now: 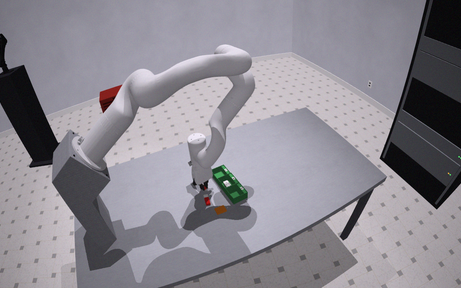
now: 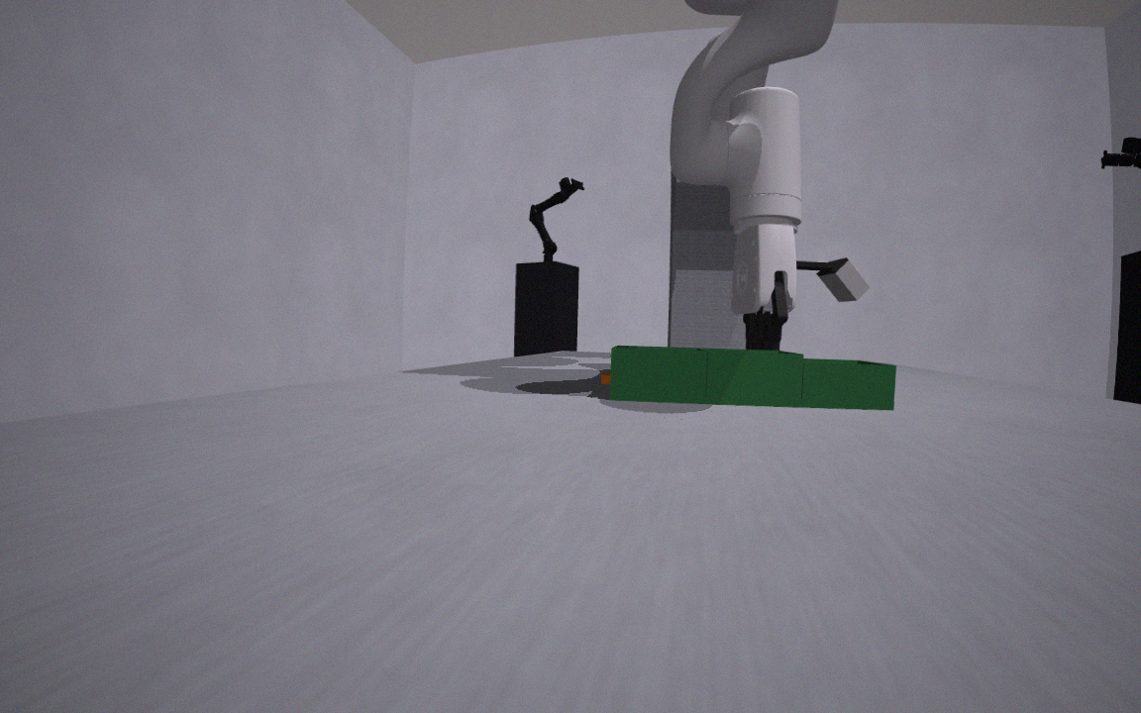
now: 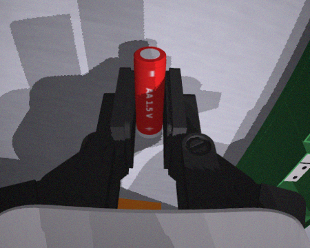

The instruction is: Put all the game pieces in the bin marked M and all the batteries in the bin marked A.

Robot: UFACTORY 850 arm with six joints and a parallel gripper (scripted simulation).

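My hand is 13 cm short of the green bin and 1 cm above it. The rest, counted from my hand: orange flat block (16 cm to the right, 6 cm ahead, 3 cm below); yellow nut (7 cm to the left, 5 cm behind, 3 cm below); red cylindrical battery (2 cm below).
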